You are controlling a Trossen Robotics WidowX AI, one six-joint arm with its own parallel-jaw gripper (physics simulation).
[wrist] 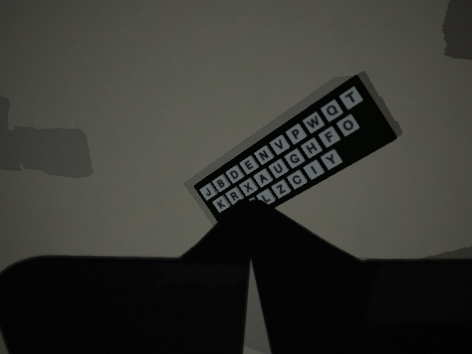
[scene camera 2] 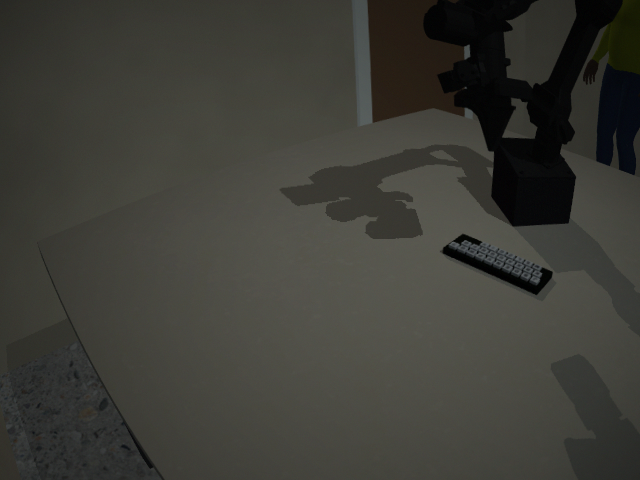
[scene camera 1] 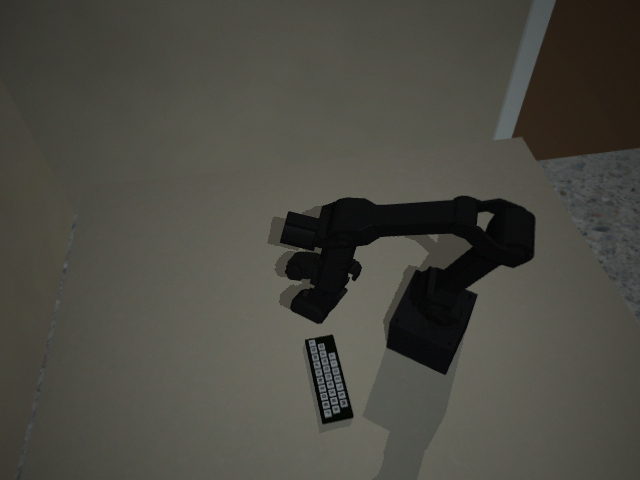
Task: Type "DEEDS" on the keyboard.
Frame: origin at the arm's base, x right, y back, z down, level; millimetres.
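Where they show: gripper, fingertip midpoint: (wrist: 248,211) (scene camera 2: 492,151); arm's base at its link origin: (scene camera 2: 545,157) (scene camera 1: 443,314).
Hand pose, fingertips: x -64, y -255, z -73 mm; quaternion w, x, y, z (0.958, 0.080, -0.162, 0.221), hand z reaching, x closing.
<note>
Each offset is from my fingertips to the centre of the thing. Level surfaces: height alone.
The keyboard @(dx -24, dy +16, dz +182 mm) (scene camera 1: 329,379) (scene camera 2: 496,263) (wrist: 303,153) is a small black slab with white letter keys, flat on the table. In the wrist view it slants up to the right. The D key @(dx -72, dy +8, dz +177 mm) (wrist: 234,175) and E key @(dx -54, dy +4, dz +177 mm) (wrist: 248,165) show in its far row, between B and N. The S key is mostly hidden behind the fingertips, beside L in the near row; M is hidden too. My gripper (scene camera 2: 491,148) (wrist: 248,211) is shut and empty, fingers pointing down, held above the table and apart from the keyboard. Its fingertips cannot be made out in scene camera 1.
The arm's black base (scene camera 1: 431,330) (scene camera 2: 537,198) stands on the table @(dz +190 mm) (scene camera 1: 180,335) (scene camera 2: 284,310) near the keyboard. Walls rise behind the table. A brown door (scene camera 1: 589,77) (scene camera 2: 413,56) is at the back, and part of a person (scene camera 2: 622,87) shows at the right edge of scene camera 2.
</note>
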